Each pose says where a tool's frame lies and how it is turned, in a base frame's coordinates. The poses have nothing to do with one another.
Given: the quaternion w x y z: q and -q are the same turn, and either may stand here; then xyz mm.
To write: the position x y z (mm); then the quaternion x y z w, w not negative. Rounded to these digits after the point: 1 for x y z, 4 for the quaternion.
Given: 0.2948 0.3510 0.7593 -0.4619 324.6 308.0 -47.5
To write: 324.6 308.0 -47.5 0.3510 0.7593 -0.4619 0.2948
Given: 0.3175 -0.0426 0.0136 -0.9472 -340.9 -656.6 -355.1
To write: -340.9 -656.6 -355.1 -0.0426 0.0136 -0.9472 0.3175
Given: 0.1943 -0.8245 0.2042 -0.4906 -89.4 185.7 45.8
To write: -89.4 185.7 45.8 -0.8245 0.2042 -0.4906 0.1943
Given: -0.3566 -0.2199 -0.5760 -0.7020 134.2 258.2 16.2
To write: 134.2 258.2 16.2 0.2199 0.5760 0.7020 0.3566
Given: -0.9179 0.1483 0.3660 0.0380 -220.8 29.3 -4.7
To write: -220.8 29.3 -4.7 -0.1483 -0.3660 -0.0380 0.9179
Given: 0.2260 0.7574 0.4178 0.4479 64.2 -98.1 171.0
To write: 64.2 -98.1 171.0 0.7574 0.4178 0.4479 0.2260
